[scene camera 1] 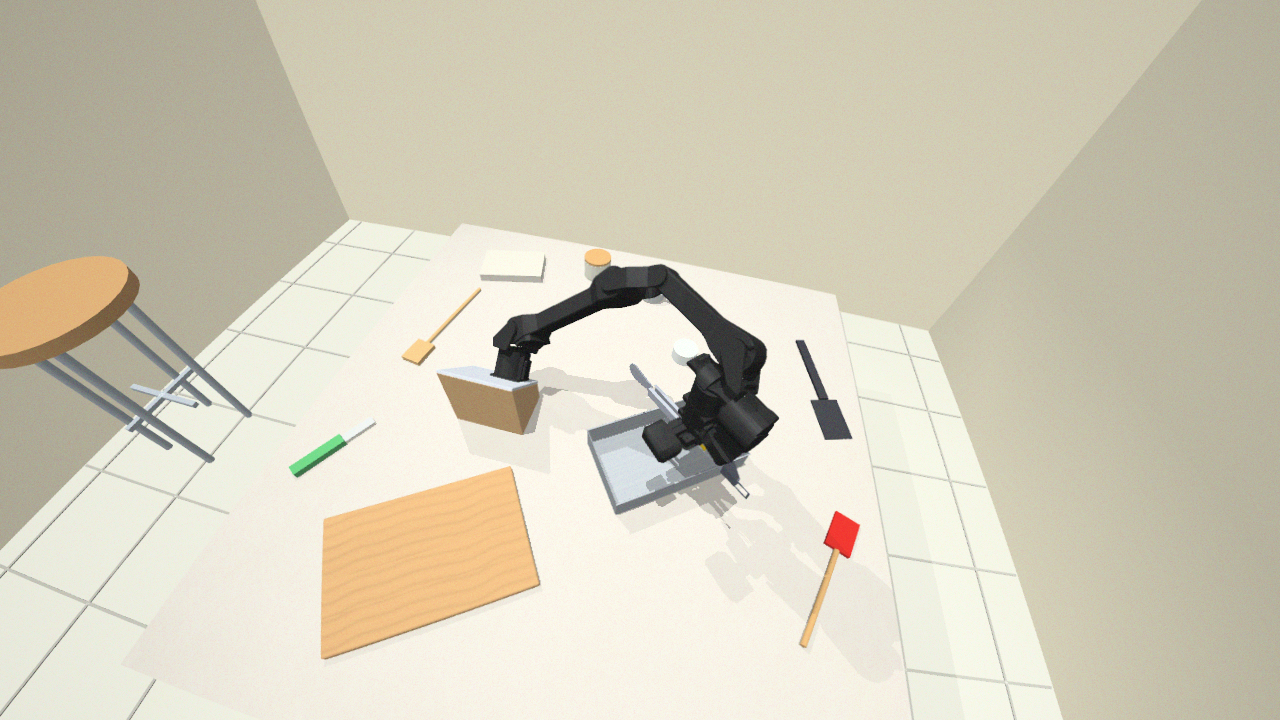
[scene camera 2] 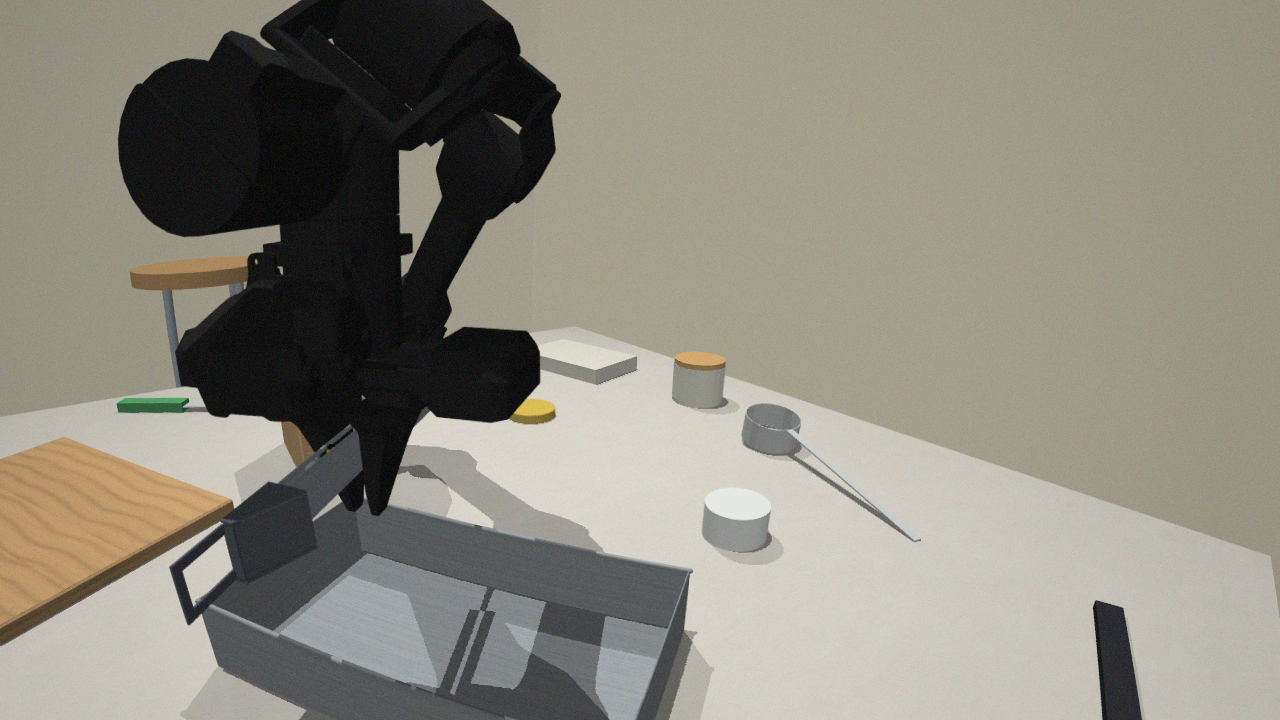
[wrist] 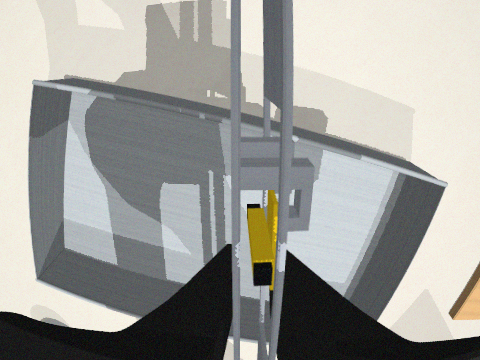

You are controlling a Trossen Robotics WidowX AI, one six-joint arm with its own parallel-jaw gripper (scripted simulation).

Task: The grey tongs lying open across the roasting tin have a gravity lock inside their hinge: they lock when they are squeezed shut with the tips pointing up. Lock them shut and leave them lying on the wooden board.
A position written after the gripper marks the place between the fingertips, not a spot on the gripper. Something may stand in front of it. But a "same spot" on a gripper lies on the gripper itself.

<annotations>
gripper: scene camera 1 687,445; scene camera 2; wrist
green-handled knife: scene camera 1; scene camera 2; not seen in the wrist view (out of frame)
red spatula: scene camera 1 842,531; not seen in scene camera 2 (out of frame); not seen in the wrist view (out of frame)
yellow disc: scene camera 2 542,411; not seen in the wrist view (out of frame)
same spot on gripper: (wrist: 201,313) = (scene camera 2: 367,451)
same spot on green-handled knife: (scene camera 2: 146,405) = (scene camera 1: 318,459)
</annotations>
